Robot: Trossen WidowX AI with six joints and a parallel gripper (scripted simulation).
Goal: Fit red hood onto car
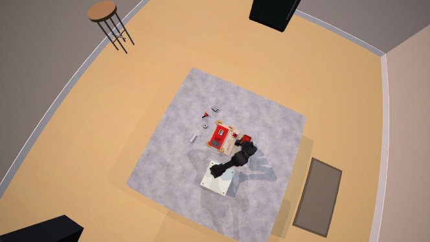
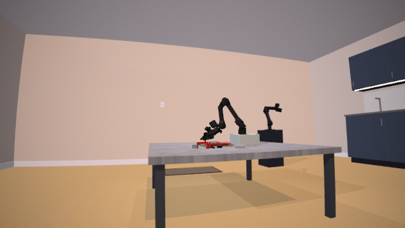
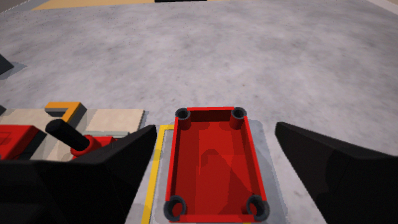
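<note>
My gripper tip is now 40 mm above the red hood and 10 mm past it. The rest, counted from my gripper tip: beige jig plate (210 mm to the left, 50 mm behind, 40 mm below).
</note>
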